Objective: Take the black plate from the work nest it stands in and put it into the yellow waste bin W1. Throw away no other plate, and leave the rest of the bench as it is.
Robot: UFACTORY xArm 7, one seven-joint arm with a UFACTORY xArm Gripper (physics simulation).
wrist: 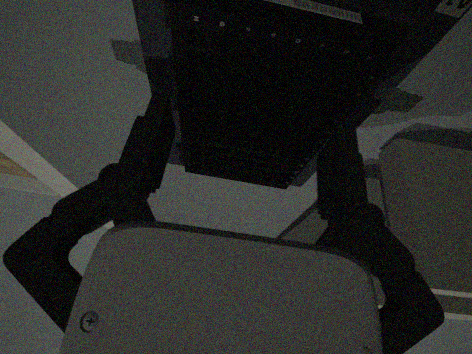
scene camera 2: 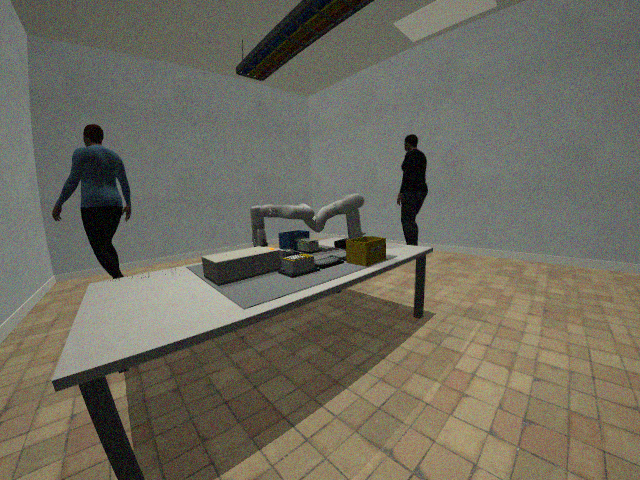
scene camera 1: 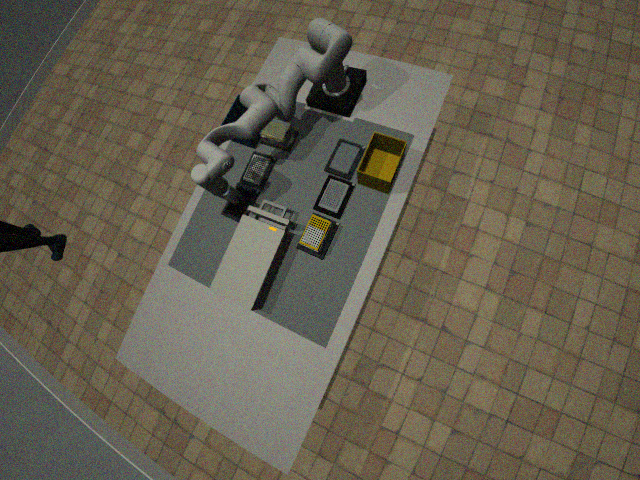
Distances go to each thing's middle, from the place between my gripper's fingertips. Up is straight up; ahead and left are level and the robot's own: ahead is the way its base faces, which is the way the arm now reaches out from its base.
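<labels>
The yellow-and-white rack [scene camera 1: 316,233] is 390 mm to the left of my hand, and it's also 20 mm behind my hand and 20 mm above it. As for the black plate [wrist: 258,95], my gripper's 10 mm above it and 10 mm short of it.
</labels>
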